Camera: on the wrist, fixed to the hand. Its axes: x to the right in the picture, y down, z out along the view.
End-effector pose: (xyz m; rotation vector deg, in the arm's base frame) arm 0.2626 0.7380 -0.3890 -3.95 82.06 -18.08
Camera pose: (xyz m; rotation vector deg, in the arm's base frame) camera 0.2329 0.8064 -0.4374 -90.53 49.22 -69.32
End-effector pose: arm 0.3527 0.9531 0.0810 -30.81 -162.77 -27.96
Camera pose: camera 0.3631 1.0080 0.1501 -83.37 120.65 55.51
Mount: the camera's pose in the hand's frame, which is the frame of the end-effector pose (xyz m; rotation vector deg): 0.0260 0.0717 -0.0457 -24.77 -15.90 -91.62
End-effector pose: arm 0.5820 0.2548 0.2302 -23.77 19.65 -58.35
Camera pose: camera 0.6269 0.2572 0.1535 -74.57 -6.67 -137.78
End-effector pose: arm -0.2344 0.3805 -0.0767 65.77 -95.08 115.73
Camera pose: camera -0.3162 0.3945 -0.1085 97.37 -33.74 27.54
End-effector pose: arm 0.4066 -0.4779 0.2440 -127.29 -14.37 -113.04
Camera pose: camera 0.3819 -0.5577 0.2746 71.75 62.73 56.78
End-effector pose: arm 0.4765 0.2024 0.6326 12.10 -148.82 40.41
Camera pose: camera 0.4520 0.2865 0.6478 111.47 -102.42 -27.55
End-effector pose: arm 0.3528 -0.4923 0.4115 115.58 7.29 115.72
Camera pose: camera 0.2982 -0.5479 0.4543 62.36 47.10 36.49
